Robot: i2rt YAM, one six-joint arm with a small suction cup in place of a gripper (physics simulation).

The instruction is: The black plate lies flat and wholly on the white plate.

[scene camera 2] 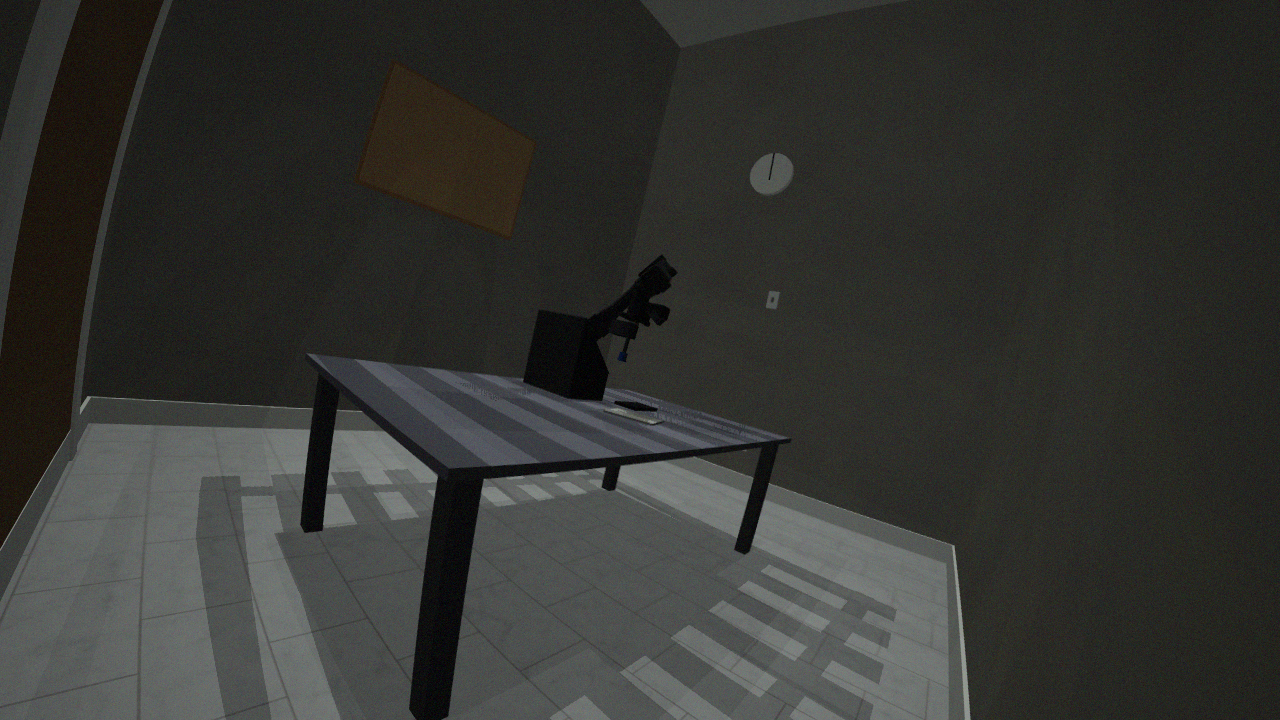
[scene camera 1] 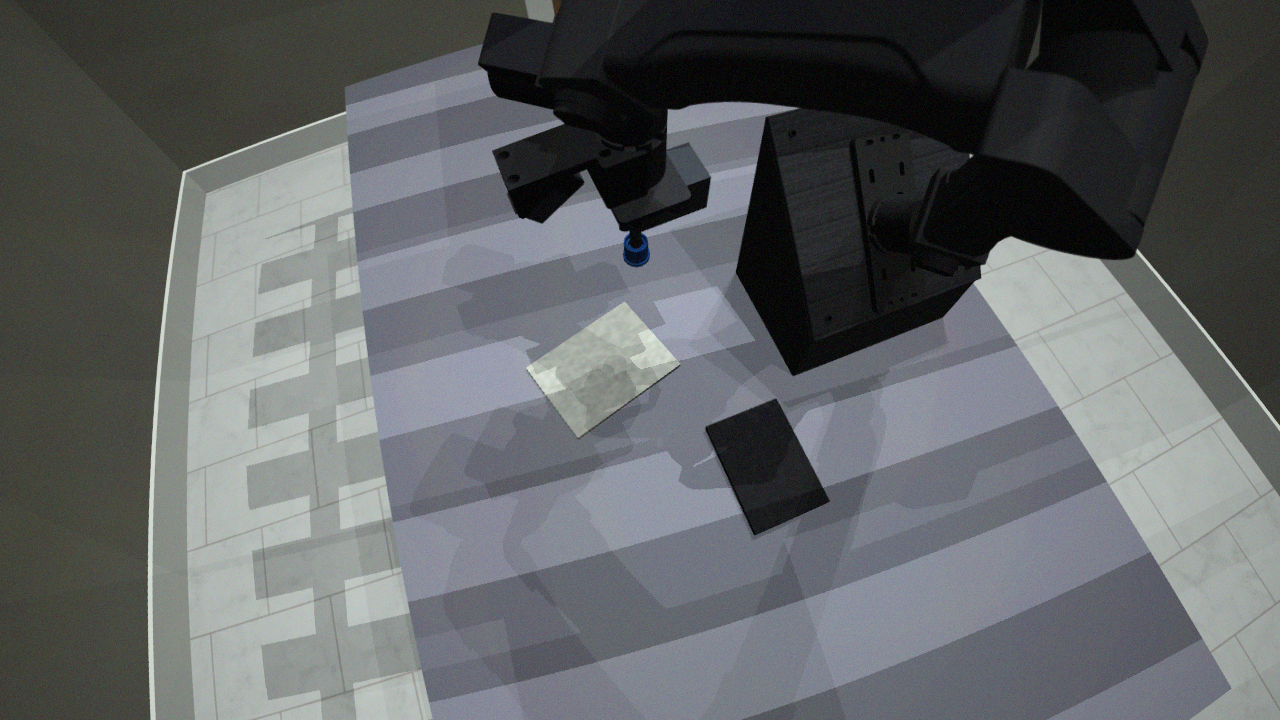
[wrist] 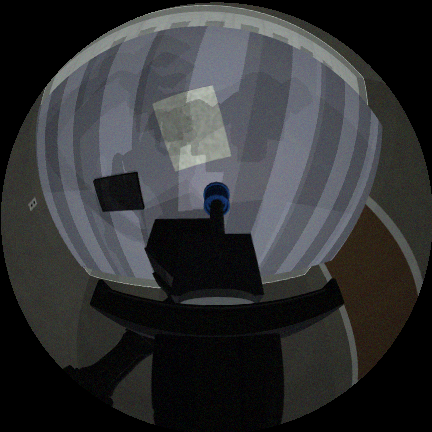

my suction cup: scene camera 2; scene camera 1 635,258; wrist
same spot on my suction cup: [wrist: 215,188] = [scene camera 2: 626,357]
